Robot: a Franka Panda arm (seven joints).
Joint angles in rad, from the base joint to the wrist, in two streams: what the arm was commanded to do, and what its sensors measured. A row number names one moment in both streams.
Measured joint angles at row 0:
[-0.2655 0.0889 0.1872 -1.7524 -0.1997 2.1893 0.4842]
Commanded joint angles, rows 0 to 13:
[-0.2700 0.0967 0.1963 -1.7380 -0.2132 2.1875 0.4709]
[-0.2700 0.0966 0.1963 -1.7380 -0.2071 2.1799 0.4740]
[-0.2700 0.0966 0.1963 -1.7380 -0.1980 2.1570 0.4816]
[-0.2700 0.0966 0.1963 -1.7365 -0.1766 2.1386 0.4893]
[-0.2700 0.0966 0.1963 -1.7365 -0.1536 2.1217 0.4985]
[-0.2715 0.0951 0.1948 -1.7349 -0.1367 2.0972 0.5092]
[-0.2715 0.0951 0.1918 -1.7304 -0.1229 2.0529 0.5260]
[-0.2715 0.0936 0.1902 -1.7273 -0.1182 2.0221 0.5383]
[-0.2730 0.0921 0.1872 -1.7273 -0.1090 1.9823 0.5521]
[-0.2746 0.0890 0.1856 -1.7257 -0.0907 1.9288 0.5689]
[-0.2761 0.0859 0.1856 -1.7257 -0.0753 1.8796 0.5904]
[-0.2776 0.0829 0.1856 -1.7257 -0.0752 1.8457 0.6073]
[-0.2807 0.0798 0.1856 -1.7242 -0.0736 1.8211 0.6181]
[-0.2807 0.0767 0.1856 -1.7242 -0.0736 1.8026 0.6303]
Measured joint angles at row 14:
[-0.2727 0.0886 0.1821 -1.7381 -0.0906 1.8826 0.5869]
